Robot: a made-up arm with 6 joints. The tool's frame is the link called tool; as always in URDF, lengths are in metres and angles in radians. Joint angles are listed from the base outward.
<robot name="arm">
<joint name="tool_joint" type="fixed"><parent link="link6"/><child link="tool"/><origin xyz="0 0 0" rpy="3.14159 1.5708 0"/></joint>
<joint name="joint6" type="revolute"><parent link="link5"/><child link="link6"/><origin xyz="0.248 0 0" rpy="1.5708 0 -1.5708"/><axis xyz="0 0 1"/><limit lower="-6.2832" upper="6.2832"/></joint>
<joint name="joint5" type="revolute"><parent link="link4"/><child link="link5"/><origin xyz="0 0 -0.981" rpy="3.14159 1.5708 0"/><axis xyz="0 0 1"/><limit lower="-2.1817" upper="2.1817"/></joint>
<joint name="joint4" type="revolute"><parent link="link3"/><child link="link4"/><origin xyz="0 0.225 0" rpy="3.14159 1.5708 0"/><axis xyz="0 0 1"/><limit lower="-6.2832" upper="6.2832"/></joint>
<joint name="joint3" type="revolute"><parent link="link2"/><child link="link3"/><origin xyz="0 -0.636 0" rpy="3.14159 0 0"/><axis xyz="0 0 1"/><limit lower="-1.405" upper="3.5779"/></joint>
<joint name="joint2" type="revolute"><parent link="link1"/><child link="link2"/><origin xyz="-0.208 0 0" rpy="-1.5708 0 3.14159"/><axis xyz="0 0 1"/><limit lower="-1.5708" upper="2.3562"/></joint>
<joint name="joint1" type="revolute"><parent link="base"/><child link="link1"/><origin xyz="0 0 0.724" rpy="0 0 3.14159"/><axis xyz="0 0 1"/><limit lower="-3.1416" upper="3.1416"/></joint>
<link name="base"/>
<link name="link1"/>
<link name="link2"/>
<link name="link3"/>
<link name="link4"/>
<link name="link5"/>
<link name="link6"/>
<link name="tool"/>
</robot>
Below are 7 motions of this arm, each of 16 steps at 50 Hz.
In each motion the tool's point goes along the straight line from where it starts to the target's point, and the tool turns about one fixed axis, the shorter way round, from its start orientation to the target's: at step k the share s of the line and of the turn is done. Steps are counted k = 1, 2, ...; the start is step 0. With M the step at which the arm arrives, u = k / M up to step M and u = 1 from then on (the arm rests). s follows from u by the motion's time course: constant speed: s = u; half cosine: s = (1 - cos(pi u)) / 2; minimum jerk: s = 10 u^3 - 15 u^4 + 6 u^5.
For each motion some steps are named. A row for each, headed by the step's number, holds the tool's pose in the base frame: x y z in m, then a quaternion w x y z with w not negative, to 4 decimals.
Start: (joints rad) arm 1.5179 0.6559 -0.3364 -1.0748 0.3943 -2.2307
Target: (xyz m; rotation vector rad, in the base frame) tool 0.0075 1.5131 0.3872 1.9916 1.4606 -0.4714
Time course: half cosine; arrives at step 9
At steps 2, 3, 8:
2: 0.1440 1.4815 0.3656 0.2666 0.7829 0.5013 -0.2543
3: 0.1235 1.4862 0.3689 0.2731 0.7790 0.5094 -0.2430
8: 0.0122 1.5120 0.3865 0.3071 0.7546 0.5509 -0.1810

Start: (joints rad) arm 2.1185 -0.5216 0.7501 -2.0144 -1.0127 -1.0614
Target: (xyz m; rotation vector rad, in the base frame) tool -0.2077 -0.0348 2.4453 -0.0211 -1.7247 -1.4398
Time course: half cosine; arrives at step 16
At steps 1, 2, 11, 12, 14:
1: -0.1201 -0.1680 2.4314 0.4717 0.0077 -0.6597 -0.5850
2: -0.1227 -0.1642 2.4318 0.4706 0.0073 -0.6607 -0.5848
11: -0.1881 -0.0647 2.4422 0.4415 -0.0048 -0.6850 -0.5795
12: -0.1948 -0.0545 2.4432 0.4385 -0.0061 -0.6874 -0.5789
14: -0.2043 -0.0399 2.4448 0.4341 -0.0078 -0.6909 -0.5781

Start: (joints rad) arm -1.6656 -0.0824 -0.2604 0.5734 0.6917 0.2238
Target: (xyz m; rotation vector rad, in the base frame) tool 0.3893 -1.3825 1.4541 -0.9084 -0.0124 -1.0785
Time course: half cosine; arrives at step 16
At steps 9, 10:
9: 0.2147 -1.3793 1.4736 0.7266 -0.4241 0.0343 -0.5394
10: 0.2554 -1.3800 1.4691 0.7351 -0.4227 0.0250 -0.5294

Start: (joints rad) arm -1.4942 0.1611 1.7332 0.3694 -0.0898 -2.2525
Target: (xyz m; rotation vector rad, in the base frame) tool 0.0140 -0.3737 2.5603 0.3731 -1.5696 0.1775
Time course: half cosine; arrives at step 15
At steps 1, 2, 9, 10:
1: 0.0001 -0.1074 2.5793 0.6784 0.1641 -0.7078 0.1086
2: 0.0006 -0.1161 2.5787 0.6787 0.1642 -0.7076 0.1076
9: 0.0092 -0.2807 2.5669 0.6850 0.1658 -0.7038 0.0896
10: 0.0105 -0.3064 2.5651 0.6859 0.1661 -0.7031 0.0867

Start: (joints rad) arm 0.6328 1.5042 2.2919 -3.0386 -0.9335 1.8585
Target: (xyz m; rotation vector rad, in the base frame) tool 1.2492 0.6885 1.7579 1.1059 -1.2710 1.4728
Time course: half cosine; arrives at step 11
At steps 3, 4, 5, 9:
3: 1.0988 0.7876 1.8463 0.3926 0.5068 -0.4741 0.6036
4: 1.1206 0.7733 1.8335 0.3992 0.4980 -0.4797 0.6022
5: 1.1454 0.7569 1.8189 0.4066 0.4879 -0.4859 0.6005
9: 1.2348 0.6980 1.7664 0.4326 0.4507 -0.5076 0.5934

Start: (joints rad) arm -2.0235 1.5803 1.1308 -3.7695 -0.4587 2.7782
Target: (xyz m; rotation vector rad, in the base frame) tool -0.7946 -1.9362 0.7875 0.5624 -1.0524 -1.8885
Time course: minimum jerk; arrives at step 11
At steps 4, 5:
4: -0.9182 -1.8558 0.5573 0.3785 0.2155 -0.4008 -0.8060
5: -0.8918 -1.8729 0.6064 0.3915 0.2179 -0.4058 -0.7966

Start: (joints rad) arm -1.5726 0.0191 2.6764 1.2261 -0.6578 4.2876
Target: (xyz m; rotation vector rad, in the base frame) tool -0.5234 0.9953 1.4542 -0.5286 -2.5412 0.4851
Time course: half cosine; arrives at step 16
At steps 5, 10, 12, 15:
5: -0.2260 0.9234 1.6875 0.3121 -0.2956 -0.8995 0.0780
10: -0.4054 0.9668 1.5468 0.2742 -0.2350 -0.9221 0.1387
12: -0.4674 0.9818 1.4981 0.2605 -0.2135 -0.9280 0.1594
15: -0.5197 0.9944 1.4571 0.2487 -0.1952 -0.9321 0.1768

